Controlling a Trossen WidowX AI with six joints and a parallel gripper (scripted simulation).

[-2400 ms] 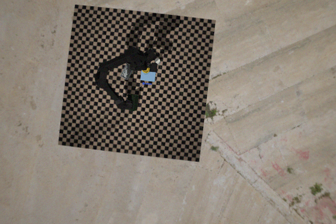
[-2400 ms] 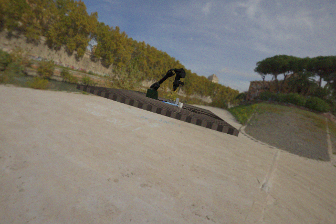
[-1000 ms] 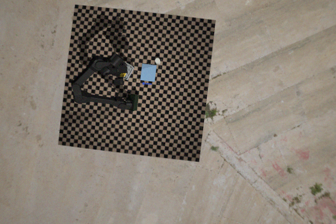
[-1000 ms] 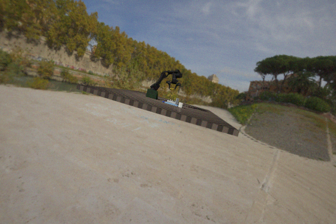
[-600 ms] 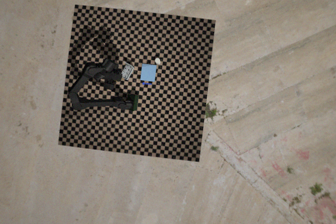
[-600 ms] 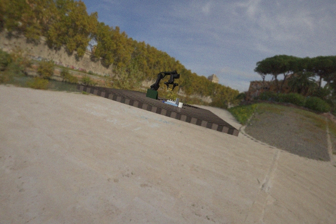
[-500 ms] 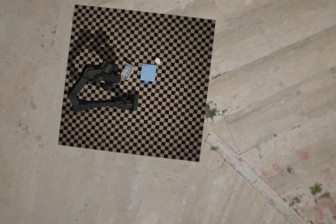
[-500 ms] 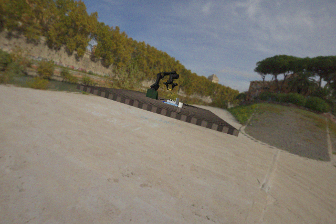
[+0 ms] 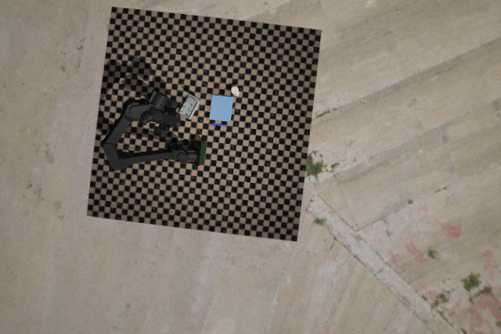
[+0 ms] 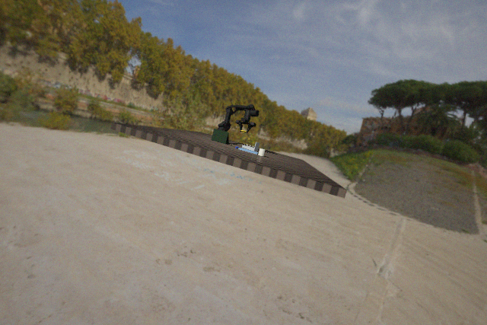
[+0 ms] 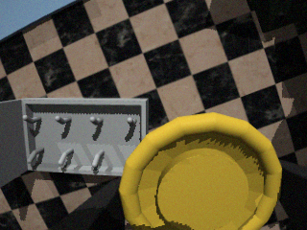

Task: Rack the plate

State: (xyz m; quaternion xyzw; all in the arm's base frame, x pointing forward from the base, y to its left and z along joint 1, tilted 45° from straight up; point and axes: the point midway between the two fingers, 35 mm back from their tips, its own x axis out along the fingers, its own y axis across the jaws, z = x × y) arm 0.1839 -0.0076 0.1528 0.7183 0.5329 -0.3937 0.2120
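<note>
The grey dish rack is 9 cm ahead of my gripper tip, 3 cm to the right of it and 11 cm below it. Round my gripper tip: yellow plate 1 cm above; light blue mat 10 cm ahead, 22 cm to the right, 13 cm below; blue spoon 20 cm to the right, 13 cm below.
</note>
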